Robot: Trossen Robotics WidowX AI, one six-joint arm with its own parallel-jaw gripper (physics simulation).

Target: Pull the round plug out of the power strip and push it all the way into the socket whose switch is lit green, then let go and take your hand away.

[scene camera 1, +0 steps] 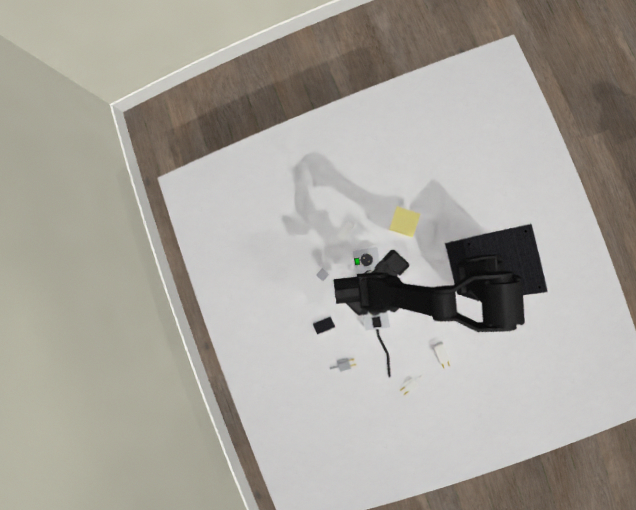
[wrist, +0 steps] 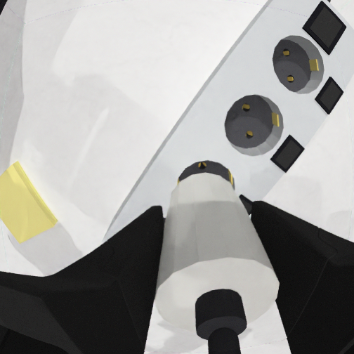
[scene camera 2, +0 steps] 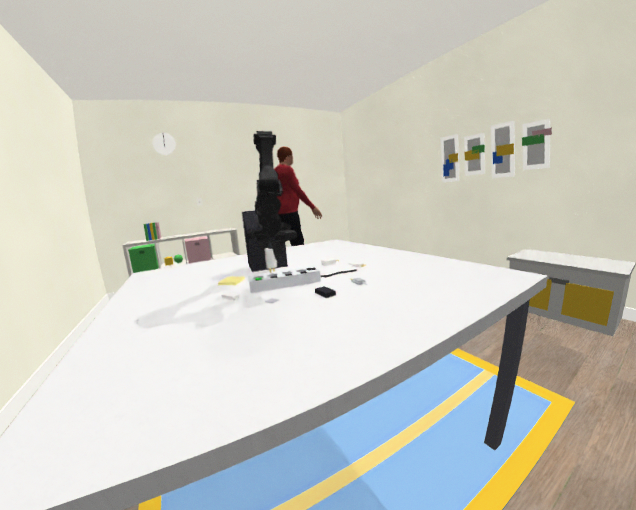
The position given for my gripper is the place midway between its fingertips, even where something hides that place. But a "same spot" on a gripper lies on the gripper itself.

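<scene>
My gripper is visible in scene camera 1 (pixel 374 279), and also in the wrist view and scene camera 2. On my gripper, (wrist: pixel 107 294) and (scene camera 2: pixel 268 242) are the same spot.
</scene>
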